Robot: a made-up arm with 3 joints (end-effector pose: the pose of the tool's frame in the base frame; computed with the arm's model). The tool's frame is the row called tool.
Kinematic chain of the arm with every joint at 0, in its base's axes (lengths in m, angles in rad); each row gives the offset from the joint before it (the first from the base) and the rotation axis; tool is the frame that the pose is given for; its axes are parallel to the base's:
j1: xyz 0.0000 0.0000 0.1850 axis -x
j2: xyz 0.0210 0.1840 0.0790 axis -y
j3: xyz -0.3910 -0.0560 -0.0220 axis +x
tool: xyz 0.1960 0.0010 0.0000
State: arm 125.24 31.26 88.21
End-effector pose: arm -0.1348 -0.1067 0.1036 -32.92 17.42 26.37
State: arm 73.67 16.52 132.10
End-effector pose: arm -0.1599 0.0388 0.0637 57.79 -4.59 15.89
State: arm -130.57 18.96 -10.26
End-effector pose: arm -0.1562 -0.0798 0.2864 118.74 12.20 -14.63
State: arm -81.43 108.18 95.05
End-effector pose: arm 0.1018 0.1177 0.2966 -172.26 -8.14 -108.37
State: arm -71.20 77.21 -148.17
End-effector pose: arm -0.0002 0.1509 0.2679 -62.48 -18.32 -76.51
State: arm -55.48 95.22 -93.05
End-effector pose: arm 0.0616 0.1657 0.2263 0.53 -34.36 -96.33
